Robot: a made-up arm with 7 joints. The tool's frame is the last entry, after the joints. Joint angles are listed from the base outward.
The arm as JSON. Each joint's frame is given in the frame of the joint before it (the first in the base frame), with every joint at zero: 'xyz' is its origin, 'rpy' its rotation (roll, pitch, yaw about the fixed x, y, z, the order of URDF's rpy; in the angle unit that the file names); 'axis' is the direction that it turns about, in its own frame. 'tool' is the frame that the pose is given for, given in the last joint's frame.
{
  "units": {
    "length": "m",
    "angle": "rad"
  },
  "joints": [
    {
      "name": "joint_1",
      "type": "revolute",
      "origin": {
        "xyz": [
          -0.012,
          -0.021,
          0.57
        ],
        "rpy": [
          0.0,
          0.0,
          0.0
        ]
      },
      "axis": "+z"
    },
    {
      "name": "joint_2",
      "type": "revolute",
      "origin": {
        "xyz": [
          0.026,
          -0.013,
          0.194
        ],
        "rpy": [
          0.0,
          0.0,
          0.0
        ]
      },
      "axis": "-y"
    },
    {
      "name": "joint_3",
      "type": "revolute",
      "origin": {
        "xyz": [
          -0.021,
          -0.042,
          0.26
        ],
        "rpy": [
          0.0,
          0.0,
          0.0
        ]
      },
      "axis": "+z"
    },
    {
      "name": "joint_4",
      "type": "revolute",
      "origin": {
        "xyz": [
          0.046,
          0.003,
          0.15
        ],
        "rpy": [
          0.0,
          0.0,
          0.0
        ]
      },
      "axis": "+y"
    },
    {
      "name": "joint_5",
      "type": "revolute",
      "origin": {
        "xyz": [
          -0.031,
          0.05,
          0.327
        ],
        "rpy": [
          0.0,
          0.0,
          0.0
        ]
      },
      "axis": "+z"
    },
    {
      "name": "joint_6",
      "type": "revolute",
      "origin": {
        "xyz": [
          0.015,
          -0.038,
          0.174
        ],
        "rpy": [
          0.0,
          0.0,
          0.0
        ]
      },
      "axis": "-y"
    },
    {
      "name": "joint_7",
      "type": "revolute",
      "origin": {
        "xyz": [
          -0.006,
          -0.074,
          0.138
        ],
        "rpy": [
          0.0,
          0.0,
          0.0
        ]
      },
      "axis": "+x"
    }
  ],
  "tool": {
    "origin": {
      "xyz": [
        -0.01,
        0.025,
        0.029
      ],
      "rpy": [
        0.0,
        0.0,
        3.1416
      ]
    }
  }
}
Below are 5 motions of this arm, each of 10 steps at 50 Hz.
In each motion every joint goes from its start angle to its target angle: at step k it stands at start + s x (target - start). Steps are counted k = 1, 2, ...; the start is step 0. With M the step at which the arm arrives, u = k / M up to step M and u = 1 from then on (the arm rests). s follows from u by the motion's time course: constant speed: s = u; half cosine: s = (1 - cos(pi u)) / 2; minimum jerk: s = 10 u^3 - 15 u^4 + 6 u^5.
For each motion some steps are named. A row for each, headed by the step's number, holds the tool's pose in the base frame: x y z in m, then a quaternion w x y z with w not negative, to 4 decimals.
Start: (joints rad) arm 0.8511 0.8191 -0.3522 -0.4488 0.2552 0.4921 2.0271
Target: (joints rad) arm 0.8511 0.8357 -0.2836 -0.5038 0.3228 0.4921 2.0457
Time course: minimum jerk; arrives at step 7
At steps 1, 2, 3, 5, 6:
1: -0.5485 -0.7259 1.1752 0.7231 0.1983 0.6542 -0.0992
2: -0.5477 -0.7280 1.1707 0.7294 0.1944 0.6488 -0.0961
3: -0.5463 -0.7319 1.1623 0.7408 0.1872 0.6388 -0.0903
5: -0.5426 -0.7402 1.1442 0.7649 0.1714 0.6160 -0.0779
6: -0.5415 -0.7423 1.1397 0.7707 0.1675 0.6102 -0.0748

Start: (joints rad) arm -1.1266 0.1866 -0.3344 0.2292 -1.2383 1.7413 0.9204
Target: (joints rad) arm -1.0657 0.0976 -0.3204 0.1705 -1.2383 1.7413 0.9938
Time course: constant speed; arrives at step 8
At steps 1, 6, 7, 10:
1: 0.0263 0.1543 1.6457 0.5113 -0.4325 0.5732 0.4721
6: 0.0384 0.1319 1.6479 0.4870 -0.4484 0.5543 0.5045
7: 0.0409 0.1275 1.6482 0.4821 -0.4514 0.5503 0.5109
10: 0.0435 0.1232 1.6485 0.4771 -0.4545 0.5462 0.5172

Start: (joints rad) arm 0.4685 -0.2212 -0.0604 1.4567 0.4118 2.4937 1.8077
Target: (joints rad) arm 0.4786 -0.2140 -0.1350 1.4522 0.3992 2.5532 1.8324
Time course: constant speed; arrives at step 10
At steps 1, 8, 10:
1: 0.5199 0.0366 1.1539 0.3275 0.1503 0.8595 -0.3626
8: 0.5170 0.0185 1.1551 0.3408 0.1816 0.8487 -0.3614
10: 0.5161 0.0134 1.1554 0.3447 0.1903 0.8453 -0.3611

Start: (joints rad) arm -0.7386 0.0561 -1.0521 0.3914 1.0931 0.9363 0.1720
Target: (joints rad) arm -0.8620 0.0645 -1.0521 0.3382 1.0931 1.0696 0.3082
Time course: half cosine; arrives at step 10
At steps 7, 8, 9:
7: -0.2736 -0.2008 1.7151 0.3384 -0.5184 -0.0604 0.7830
8: -0.2766 -0.1924 1.7139 0.3371 -0.5276 -0.0565 0.7777
9: -0.2784 -0.1869 1.7131 0.3361 -0.5334 -0.0539 0.7743

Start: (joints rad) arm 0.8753 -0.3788 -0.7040 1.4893 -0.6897 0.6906 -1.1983
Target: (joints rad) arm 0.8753 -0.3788 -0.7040 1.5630 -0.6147 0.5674 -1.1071
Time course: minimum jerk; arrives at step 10
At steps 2, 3, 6, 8, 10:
2: 0.7575 0.2380 1.1375 0.1683 -0.4080 -0.8128 -0.3802
3: 0.7593 0.2357 1.1321 0.1707 -0.4171 -0.8063 -0.3831
6: 0.7672 0.2235 1.1050 0.1812 -0.4622 -0.7729 -0.3951
8: 0.7705 0.2172 1.0910 0.1856 -0.4846 -0.7555 -0.3999
10: 0.7712 0.2158 1.0879 0.1865 -0.4896 -0.7516 -0.4008

